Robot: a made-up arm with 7 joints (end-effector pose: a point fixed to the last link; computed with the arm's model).
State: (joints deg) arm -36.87 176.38 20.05 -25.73 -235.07 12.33 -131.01
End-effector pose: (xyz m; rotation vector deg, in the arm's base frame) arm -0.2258 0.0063 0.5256 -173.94 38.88 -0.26
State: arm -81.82 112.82 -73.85 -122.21 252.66 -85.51 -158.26
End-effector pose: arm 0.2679 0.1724 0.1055 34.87 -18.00 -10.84
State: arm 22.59 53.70 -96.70 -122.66 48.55 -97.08 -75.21
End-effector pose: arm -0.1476 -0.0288 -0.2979 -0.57 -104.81 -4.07
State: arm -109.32 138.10 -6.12 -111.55 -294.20 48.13 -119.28
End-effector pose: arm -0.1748 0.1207 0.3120 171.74 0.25 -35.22
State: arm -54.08 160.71 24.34 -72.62 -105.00 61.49 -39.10
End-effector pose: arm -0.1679 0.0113 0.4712 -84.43 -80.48 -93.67
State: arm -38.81 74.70 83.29 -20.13 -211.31 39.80 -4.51
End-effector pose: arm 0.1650 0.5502 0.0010 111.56 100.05 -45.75
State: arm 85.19 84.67 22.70 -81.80 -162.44 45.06 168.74
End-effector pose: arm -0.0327 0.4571 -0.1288 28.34 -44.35 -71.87
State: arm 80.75 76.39 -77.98 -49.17 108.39 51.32 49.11
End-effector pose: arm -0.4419 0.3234 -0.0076 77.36 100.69 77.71
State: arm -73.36 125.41 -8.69 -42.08 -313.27 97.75 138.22
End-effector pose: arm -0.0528 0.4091 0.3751 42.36 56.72 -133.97
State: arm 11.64 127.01 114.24 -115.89 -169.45 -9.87 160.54
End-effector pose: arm -0.0533 0.0041 0.3568 -94.64 88.81 31.19
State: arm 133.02 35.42 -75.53 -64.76 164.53 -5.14 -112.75
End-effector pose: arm -0.4093 -0.2201 0.2302 -28.52 92.66 45.70
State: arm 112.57 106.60 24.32 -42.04 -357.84 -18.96 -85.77
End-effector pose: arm -0.0230 0.5569 0.0128 7.20 72.84 -154.96
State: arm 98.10 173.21 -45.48 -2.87 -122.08 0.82 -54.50
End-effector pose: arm 0.5001 0.2794 0.0148 66.66 -62.15 -25.69
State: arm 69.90 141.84 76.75 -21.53 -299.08 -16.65 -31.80
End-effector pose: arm 0.3676 0.3639 0.2489 100.48 -79.45 -37.63
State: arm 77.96 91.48 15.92 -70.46 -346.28 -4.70 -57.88
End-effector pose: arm -0.0050 0.4930 -0.1122 48.53 23.99 -108.63
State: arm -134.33 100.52 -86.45 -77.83 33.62 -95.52 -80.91
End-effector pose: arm 0.2384 0.2285 0.3578 -70.72 59.48 20.34
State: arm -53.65 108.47 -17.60 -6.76 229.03 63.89 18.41
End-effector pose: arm 0.0392 0.5350 0.2059 -147.86 -98.68 11.32
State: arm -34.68 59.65 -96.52 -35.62 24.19 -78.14 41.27
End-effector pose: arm 0.2806 0.3554 -0.3372 -38.32 -59.75 -53.74
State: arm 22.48 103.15 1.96 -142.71 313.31 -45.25 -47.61
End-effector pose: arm 0.2046 0.1308 -0.0483 -23.20 49.50 106.06
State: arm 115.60 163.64 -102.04 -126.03 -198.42 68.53 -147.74
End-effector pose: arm 0.0051 0.2745 0.1642 -68.77 75.42 32.46
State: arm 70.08 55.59 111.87 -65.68 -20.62 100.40 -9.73
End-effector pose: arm -0.2367 0.4243 0.1756 78.60 43.80 99.34
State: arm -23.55 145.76 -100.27 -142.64 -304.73 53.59 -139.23
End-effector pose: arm 0.0100 0.2441 -0.0418 -38.63 47.26 -157.39
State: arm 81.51 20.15 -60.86 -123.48 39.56 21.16 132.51
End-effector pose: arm -0.1583 -0.1724 -0.2332 -38.98 74.25 146.91
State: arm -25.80 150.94 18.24 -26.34 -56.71 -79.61 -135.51
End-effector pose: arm -0.0655 0.2329 0.5181 -30.79 -91.60 60.70
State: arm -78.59 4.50 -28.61 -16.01 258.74 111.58 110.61
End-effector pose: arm 0.5423 -0.1627 -0.1023 73.47 -140.89 51.84
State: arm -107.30 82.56 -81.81 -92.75 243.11 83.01 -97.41
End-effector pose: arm 0.3844 0.0804 0.2052 -122.28 -83.70 -70.44
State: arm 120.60 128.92 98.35 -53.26 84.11 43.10 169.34
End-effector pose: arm 0.3396 0.4207 -0.0192 -33.15 -53.02 167.53
